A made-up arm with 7 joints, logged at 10 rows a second.
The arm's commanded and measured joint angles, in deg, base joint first. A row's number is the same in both.
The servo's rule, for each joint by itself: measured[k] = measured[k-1] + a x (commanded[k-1-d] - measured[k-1]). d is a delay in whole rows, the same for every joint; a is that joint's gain. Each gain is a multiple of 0.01, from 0.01 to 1. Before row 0 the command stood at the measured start. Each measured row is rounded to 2 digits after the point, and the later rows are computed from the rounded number. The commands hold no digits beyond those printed.
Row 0, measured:
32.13, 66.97, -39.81, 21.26, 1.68, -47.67, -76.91
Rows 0 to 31, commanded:
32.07, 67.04, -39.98, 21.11, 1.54, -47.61, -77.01
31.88, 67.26, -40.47, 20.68, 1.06, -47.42, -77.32
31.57, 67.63, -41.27, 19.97, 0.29, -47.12, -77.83
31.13, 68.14, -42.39, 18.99, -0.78, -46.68, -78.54
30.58, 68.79, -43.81, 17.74, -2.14, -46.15, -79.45
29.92, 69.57, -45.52, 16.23, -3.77, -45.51, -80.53
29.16, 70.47, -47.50, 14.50, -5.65, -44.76, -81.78
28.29, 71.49, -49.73, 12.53, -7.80, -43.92, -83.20
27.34, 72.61, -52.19, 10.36, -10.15, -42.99, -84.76
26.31, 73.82, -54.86, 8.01, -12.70, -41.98, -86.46
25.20, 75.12, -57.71, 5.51, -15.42, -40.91, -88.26
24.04, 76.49, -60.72, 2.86, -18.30, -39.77, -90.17
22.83, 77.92, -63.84, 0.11, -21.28, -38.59, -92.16
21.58, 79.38, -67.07, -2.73, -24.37, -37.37, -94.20
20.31, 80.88, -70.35, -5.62, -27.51, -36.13, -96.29
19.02, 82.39, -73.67, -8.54, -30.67, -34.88, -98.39
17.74, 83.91, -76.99, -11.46, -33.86, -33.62, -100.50
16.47, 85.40, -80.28, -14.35, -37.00, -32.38, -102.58
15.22, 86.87, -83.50, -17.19, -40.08, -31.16, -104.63
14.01, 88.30, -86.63, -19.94, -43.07, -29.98, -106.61
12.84, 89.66, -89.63, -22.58, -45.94, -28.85, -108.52
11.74, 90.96, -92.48, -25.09, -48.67, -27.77, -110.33
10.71, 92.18, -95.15, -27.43, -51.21, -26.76, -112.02
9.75, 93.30, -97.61, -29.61, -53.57, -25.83, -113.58
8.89, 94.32, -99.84, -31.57, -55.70, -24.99, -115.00
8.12, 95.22, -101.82, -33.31, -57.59, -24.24, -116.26
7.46, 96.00, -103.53, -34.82, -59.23, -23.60, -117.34
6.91, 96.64, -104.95, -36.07, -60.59, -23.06, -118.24
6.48, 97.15, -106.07, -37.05, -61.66, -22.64, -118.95
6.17, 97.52, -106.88, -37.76, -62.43, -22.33, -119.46
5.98, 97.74, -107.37, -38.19, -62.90, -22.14, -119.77
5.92, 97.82, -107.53, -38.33, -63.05, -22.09, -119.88
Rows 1 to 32, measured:
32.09, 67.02, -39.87, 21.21, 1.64, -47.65, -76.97
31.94, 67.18, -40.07, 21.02, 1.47, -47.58, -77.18
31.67, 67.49, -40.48, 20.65, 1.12, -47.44, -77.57
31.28, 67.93, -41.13, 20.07, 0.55, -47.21, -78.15
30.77, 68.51, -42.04, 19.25, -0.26, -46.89, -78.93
30.15, 69.23, -43.22, 18.19, -1.31, -46.48, -79.89
29.43, 70.07, -44.68, 16.90, -2.61, -45.96, -81.02
28.60, 71.04, -46.40, 15.37, -4.17, -45.35, -82.33
27.68, 72.11, -48.37, 13.62, -5.96, -44.64, -83.79
26.68, 73.27, -50.58, 11.66, -7.98, -43.84, -85.39
25.60, 74.53, -53.00, 9.51, -10.21, -42.96, -87.11
24.46, 75.86, -55.62, 7.18, -12.64, -42.00, -88.95
23.27, 77.26, -58.41, 4.71, -15.23, -40.98, -90.88
22.04, 78.70, -61.35, 2.11, -17.97, -39.90, -92.87
20.78, 80.18, -64.41, -0.60, -20.83, -38.77, -94.92
19.50, 81.68, -67.56, -3.38, -23.78, -37.60, -97.00
18.22, 83.20, -70.77, -6.21, -26.80, -36.41, -99.10
16.94, 84.70, -74.00, -9.06, -29.86, -35.20, -101.19
15.68, 86.18, -77.23, -11.91, -32.93, -33.99, -103.25
14.46, 87.62, -80.43, -14.72, -35.97, -32.79, -105.27
13.28, 89.01, -83.56, -17.47, -38.96, -31.61, -107.22
12.16, 90.34, -86.59, -20.14, -41.87, -30.46, -109.09
11.10, 91.59, -89.50, -22.69, -44.67, -29.35, -110.85
10.11, 92.75, -92.26, -25.11, -47.34, -28.29, -112.49
9.22, 93.82, -94.84, -27.37, -49.85, -27.30, -114.00
8.42, 94.77, -97.21, -29.45, -52.17, -26.38, -115.36
7.72, 95.61, -99.36, -31.33, -54.29, -25.55, -116.55
7.13, 96.31, -101.26, -32.99, -56.18, -24.80, -117.56
6.66, 96.88, -102.90, -34.41, -57.82, -24.15, -118.39
6.30, 97.32, -104.25, -35.58, -59.20, -23.60, -119.03
6.07, 97.61, -105.31, -36.49, -60.31, -23.16, -119.47
5.96, 97.75, -106.06, -37.13, -61.13, -22.84, -119.72
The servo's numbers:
d 0
a 0.73 0.68 0.34 0.35 0.30 0.30 0.60

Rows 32 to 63, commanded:
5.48, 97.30, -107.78, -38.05, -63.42, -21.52, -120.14
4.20, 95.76, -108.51, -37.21, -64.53, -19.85, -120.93
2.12, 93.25, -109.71, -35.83, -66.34, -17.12, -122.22
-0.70, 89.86, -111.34, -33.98, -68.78, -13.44, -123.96
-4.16, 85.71, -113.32, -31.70, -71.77, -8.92, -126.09
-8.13, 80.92, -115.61, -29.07, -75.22, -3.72, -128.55
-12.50, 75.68, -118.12, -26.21, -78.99, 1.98, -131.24
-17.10, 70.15, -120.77, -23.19, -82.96, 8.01, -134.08
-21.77, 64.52, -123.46, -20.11, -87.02, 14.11, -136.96
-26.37, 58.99, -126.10, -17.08, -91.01, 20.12, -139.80
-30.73, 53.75, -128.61, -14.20, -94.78, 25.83, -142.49
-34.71, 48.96, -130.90, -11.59, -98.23, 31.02, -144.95
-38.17, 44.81, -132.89, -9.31, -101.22, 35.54, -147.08
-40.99, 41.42, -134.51, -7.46, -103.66, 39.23, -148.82
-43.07, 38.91, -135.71, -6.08, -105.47, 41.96, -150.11
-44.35, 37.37, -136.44, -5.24, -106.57, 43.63, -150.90
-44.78, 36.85, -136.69, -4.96, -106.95, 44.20, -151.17
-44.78, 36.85, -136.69, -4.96, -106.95, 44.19, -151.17
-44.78, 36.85, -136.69, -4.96, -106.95, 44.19, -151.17
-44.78, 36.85, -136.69, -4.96, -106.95, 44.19, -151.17
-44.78, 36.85, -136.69, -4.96, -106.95, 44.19, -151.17
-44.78, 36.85, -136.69, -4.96, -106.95, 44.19, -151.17
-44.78, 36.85, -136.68, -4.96, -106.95, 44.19, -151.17
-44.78, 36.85, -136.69, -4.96, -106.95, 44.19, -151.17
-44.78, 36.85, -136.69, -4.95, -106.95, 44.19, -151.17
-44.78, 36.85, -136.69, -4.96, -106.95, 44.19, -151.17
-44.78, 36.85, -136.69, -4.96, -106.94, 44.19, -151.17
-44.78, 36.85, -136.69, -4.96, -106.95, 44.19, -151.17
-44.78, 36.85, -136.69, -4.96, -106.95, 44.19, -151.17
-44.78, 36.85, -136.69, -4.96, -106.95, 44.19, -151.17
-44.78, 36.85, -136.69, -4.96, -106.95, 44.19, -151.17
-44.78, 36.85, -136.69, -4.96, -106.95, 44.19, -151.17
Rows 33 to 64, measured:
5.61, 97.44, -106.64, -37.45, -61.82, -22.44, -119.97
4.58, 96.30, -107.28, -37.37, -62.63, -21.66, -120.55
2.78, 94.23, -108.11, -36.83, -63.74, -20.30, -121.55
0.24, 91.26, -109.21, -35.83, -65.25, -18.24, -123.00
-2.97, 87.49, -110.61, -34.38, -67.21, -15.44, -124.85
-6.74, 83.02, -112.31, -32.52, -69.61, -11.92, -127.07
-10.94, 78.03, -114.29, -30.31, -72.42, -7.75, -129.57
-15.44, 72.67, -116.49, -27.82, -75.58, -3.02, -132.28
-20.06, 67.13, -118.86, -25.12, -79.01, 2.12, -135.09
-24.67, 61.59, -121.32, -22.31, -82.61, 7.52, -137.92
-29.09, 56.26, -123.80, -19.47, -86.26, 13.01, -140.66
-33.19, 51.30, -126.21, -16.71, -89.85, 18.41, -143.23
-36.83, 46.89, -128.48, -14.12, -93.26, 23.55, -145.54
-39.87, 43.17, -130.53, -11.79, -96.38, 28.25, -147.51
-42.21, 40.27, -132.29, -9.79, -99.11, 32.36, -149.07
-43.77, 38.30, -133.70, -8.20, -101.35, 35.74, -150.17
-44.51, 37.31, -134.72, -7.07, -103.03, 38.28, -150.77
-44.71, 37.00, -135.39, -6.33, -104.21, 40.05, -151.01
-44.76, 36.90, -135.83, -5.85, -105.03, 41.29, -151.11
-44.77, 36.87, -136.12, -5.54, -105.61, 42.16, -151.15
-44.78, 36.86, -136.31, -5.34, -106.01, 42.77, -151.16
-44.78, 36.85, -136.44, -5.21, -106.29, 43.20, -151.17
-44.78, 36.85, -136.52, -5.12, -106.49, 43.50, -151.17
-44.78, 36.85, -136.58, -5.06, -106.63, 43.71, -151.17
-44.78, 36.85, -136.62, -5.02, -106.73, 43.85, -151.17
-44.78, 36.85, -136.64, -5.00, -106.80, 43.95, -151.17
-44.78, 36.85, -136.66, -4.99, -106.84, 44.02, -151.17
-44.78, 36.85, -136.67, -4.98, -106.87, 44.07, -151.17
-44.78, 36.85, -136.68, -4.97, -106.89, 44.11, -151.17
-44.78, 36.85, -136.68, -4.97, -106.91, 44.13, -151.17
-44.78, 36.85, -136.68, -4.97, -106.92, 44.15, -151.17
-44.78, 36.85, -136.68, -4.97, -106.93, 44.16, -151.17

